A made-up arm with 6 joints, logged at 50 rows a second.
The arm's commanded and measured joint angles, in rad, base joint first. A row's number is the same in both.
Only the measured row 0 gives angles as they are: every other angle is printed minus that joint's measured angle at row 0.
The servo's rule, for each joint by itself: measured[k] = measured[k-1] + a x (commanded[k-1-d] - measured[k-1]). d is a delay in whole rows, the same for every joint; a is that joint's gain. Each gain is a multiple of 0.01, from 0.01 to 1. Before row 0 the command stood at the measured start. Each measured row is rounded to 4 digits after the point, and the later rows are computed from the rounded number. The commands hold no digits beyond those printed.
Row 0, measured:
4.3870 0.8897 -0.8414 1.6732 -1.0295 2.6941
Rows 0 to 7, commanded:
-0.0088 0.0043 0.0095 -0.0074 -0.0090 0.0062
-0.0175 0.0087 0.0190 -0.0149 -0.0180 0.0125
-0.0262 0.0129 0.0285 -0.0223 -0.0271 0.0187
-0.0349 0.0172 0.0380 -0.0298 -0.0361 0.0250
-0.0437 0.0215 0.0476 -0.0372 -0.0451 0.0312
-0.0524 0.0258 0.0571 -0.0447 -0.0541 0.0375
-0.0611 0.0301 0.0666 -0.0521 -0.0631 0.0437
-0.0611 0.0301 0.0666 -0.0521 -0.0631 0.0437
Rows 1 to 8, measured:
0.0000 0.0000 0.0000 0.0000 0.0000 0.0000
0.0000 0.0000 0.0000 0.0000 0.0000 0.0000
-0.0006 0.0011 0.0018 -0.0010 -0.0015 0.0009
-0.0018 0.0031 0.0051 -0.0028 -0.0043 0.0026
-0.0035 0.0056 0.0095 -0.0053 -0.0082 0.0050
-0.0057 0.0086 0.0149 -0.0085 -0.0129 0.0080
-0.0084 0.0120 0.0211 -0.0122 -0.0184 0.0115
-0.0115 0.0156 0.0279 -0.0164 -0.0245 0.0154
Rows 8 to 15, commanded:
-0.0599 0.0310 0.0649 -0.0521 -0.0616 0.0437
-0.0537 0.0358 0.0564 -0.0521 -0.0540 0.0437
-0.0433 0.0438 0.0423 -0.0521 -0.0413 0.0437
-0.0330 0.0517 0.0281 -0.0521 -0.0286 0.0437
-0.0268 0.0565 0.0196 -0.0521 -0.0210 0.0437
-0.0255 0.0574 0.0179 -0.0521 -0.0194 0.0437
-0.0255 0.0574 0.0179 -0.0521 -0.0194 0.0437
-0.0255 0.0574 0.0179 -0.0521 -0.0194 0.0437
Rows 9 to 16, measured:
-0.0150 0.0194 0.0353 -0.0210 -0.0311 0.0196
-0.0182 0.0222 0.0412 -0.0250 -0.0365 0.0232
-0.0211 0.0245 0.0457 -0.0285 -0.0408 0.0263
-0.0234 0.0274 0.0477 -0.0316 -0.0430 0.0289
-0.0248 0.0317 0.0467 -0.0343 -0.0427 0.0311
-0.0254 0.0369 0.0432 -0.0366 -0.0403 0.0330
-0.0255 0.0420 0.0387 -0.0386 -0.0370 0.0346
-0.0255 0.0460 0.0347 -0.0404 -0.0340 0.0360

